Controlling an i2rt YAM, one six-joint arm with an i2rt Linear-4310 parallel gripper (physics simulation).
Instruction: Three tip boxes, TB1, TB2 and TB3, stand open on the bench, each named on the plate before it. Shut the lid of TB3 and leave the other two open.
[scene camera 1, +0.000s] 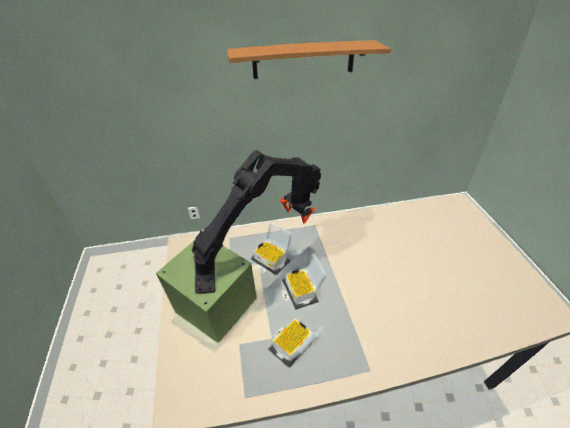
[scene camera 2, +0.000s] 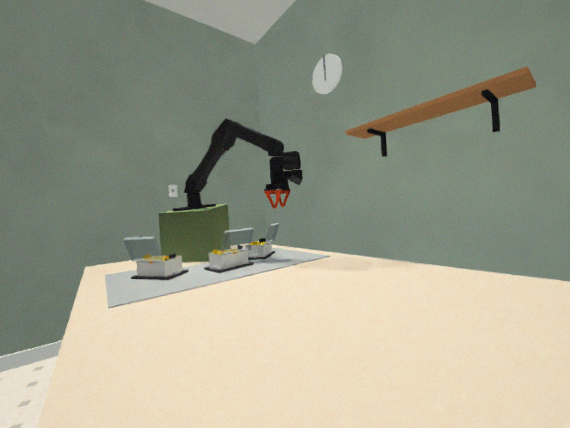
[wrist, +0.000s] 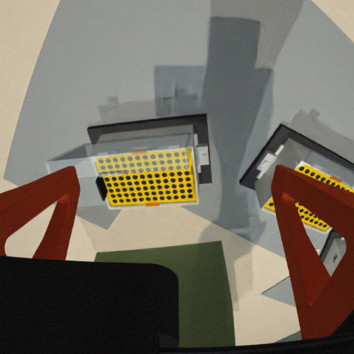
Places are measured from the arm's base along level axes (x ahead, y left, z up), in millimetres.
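Pixels of known places: gripper, fingertip midpoint: (scene camera 1: 296, 217) (scene camera 2: 279, 207); arm's base, link origin: (scene camera 1: 205, 269) (scene camera 2: 195, 208).
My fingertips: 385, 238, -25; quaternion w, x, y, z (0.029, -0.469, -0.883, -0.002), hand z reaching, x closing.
Note:
Ahead of a thing's pixels: the offset from my fingertips to its top centre, as dx, dy, dz. "pt": to the spot under its first point. Level surfaces: height alone.
TB3 (scene camera 1: 270, 253) (scene camera 2: 260, 249) (wrist: 152, 182), the box nearest the back wall, holds a yellow rack. Its clear lid @(pt -72, +9, -120) (scene camera 1: 280, 237) (scene camera 2: 272, 232) (wrist: 72, 161) stands open. TB2 (scene camera 1: 301, 285) (scene camera 2: 229, 259), the middle box, has its lid @(pt +43, -220, -112) (scene camera 1: 317, 271) (scene camera 2: 239, 237) open. TB1 (scene camera 1: 292, 338) (scene camera 2: 160, 267), the front box, also has its lid @(-65, -511, -63) (scene camera 1: 317, 334) (scene camera 2: 142, 247) open. In the wrist view, TB2 (wrist: 315, 220) is partly behind the right finger; TB3's nameplate is hidden. My gripper (scene camera 1: 297, 210) (scene camera 2: 277, 199) (wrist: 175, 176) is open and empty, high above the bench, fingertips pointing down.
The boxes stand on a grey mat @(dz -217) (scene camera 1: 330, 350) (scene camera 2: 125, 295) on the bench @(dz -220) (scene camera 1: 425, 280) (scene camera 2: 325, 340). The green pedestal (scene camera 1: 225, 315) (scene camera 2: 192, 237) (wrist: 205, 290) carries the arm. A wooden shelf (scene camera 1: 310, 50) (scene camera 2: 445, 105) is on the back wall, higher than the arm.

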